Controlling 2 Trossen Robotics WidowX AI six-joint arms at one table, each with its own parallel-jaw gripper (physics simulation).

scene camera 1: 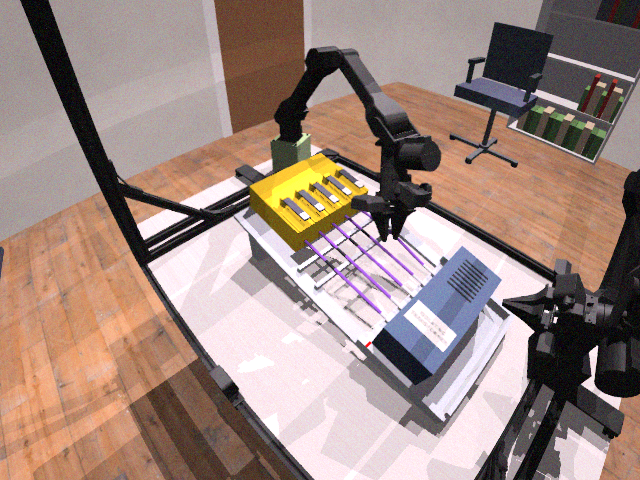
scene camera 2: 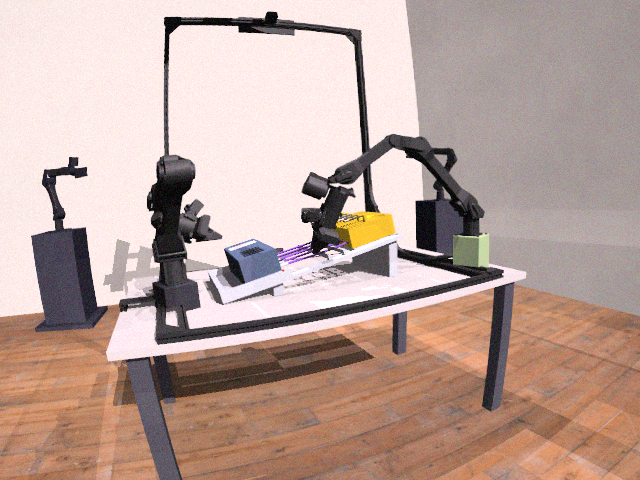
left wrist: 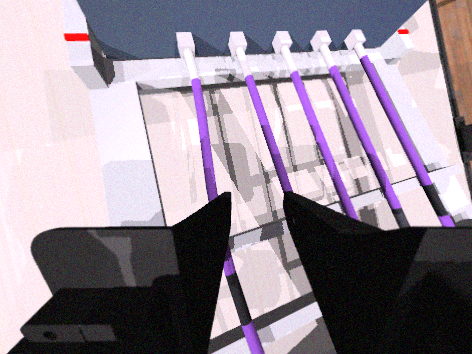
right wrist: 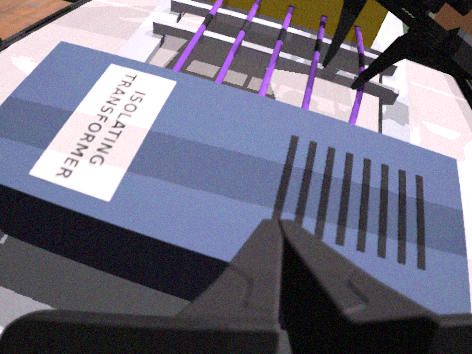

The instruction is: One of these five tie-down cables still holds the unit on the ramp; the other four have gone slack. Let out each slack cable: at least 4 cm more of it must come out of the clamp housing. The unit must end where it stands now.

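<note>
The blue unit [scene camera 1: 457, 312] [scene camera 2: 258, 266] [left wrist: 250, 20] [right wrist: 200, 150] sits low on the pale ramp [scene camera 1: 330, 314] [left wrist: 120, 130], near a red mark [scene camera 1: 368, 344] [left wrist: 76, 37]. Purple cables run from it to the yellow clamp housing [scene camera 1: 273, 222] [scene camera 2: 367, 232], which has dark levers. My left gripper [scene camera 1: 390, 238] [left wrist: 257, 198] [right wrist: 337, 77] is partly open and empty, low over the cables. In the left wrist view its tips stand between the leftmost cable [left wrist: 204, 135] and the second cable [left wrist: 270, 135], close to both. My right gripper [scene camera 1: 505, 301] [scene camera 2: 220, 236] [right wrist: 275, 233] is shut and empty, beside the unit.
Pale crossbars [scene camera 1: 336, 251] lie under the cables. A black frame [scene camera 1: 175, 320] [scene camera 2: 258, 324] runs around the table top [scene camera 2: 134, 341]. The left arm stands on a green block [scene camera 1: 291, 152] [scene camera 2: 470, 250] behind the housing. A chair [scene camera 1: 496, 98] stands beyond the table.
</note>
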